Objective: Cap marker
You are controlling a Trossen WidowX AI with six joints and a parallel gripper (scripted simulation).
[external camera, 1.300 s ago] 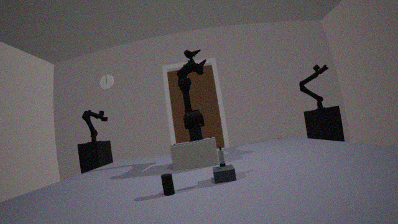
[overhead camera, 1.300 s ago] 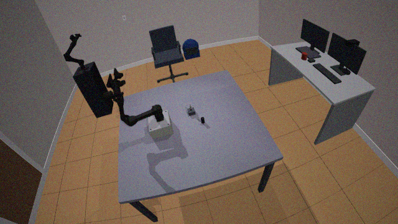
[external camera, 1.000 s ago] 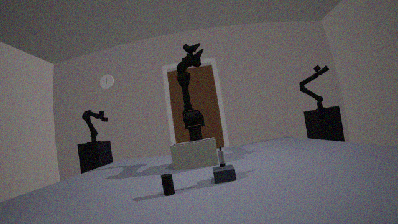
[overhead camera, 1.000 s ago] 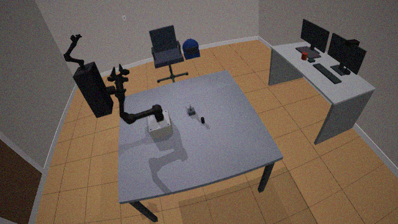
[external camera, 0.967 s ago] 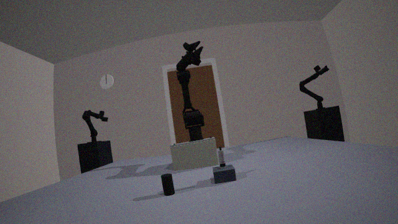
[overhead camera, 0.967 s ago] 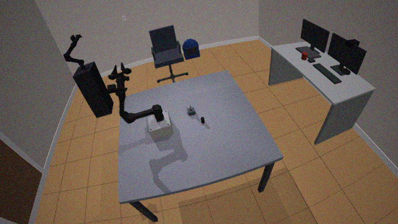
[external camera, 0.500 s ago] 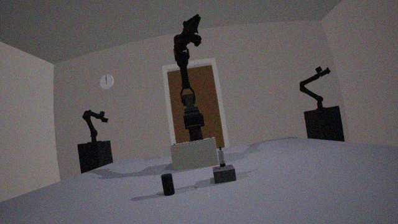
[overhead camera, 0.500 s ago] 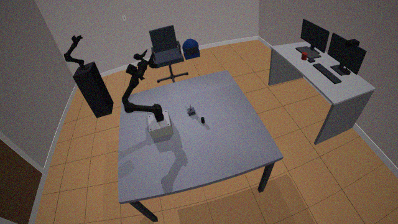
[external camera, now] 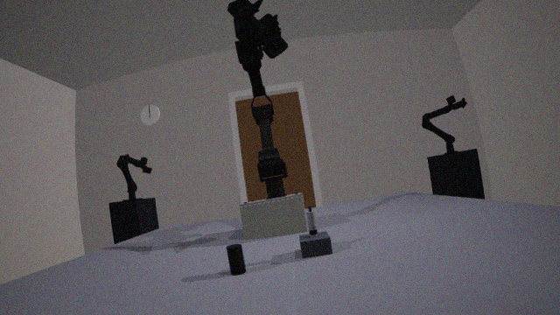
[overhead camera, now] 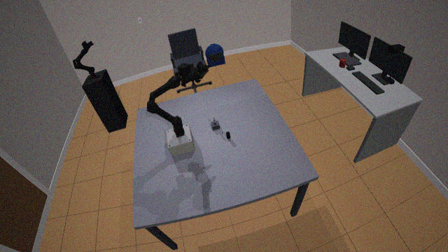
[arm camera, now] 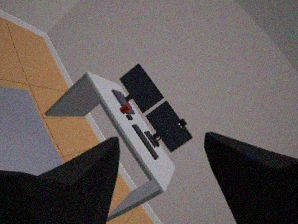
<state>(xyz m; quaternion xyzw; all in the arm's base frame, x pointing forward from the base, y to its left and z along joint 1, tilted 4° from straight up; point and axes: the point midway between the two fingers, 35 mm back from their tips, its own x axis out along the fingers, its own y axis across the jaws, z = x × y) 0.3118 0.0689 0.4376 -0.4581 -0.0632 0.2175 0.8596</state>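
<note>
My gripper tip is 54 cm above the dark marker cap, 13 cm to the left of it and 4 cm short of it. Also, from my gripper tip: holder block 55 cm below, 3 cm behind, 2 cm to the left.
</note>
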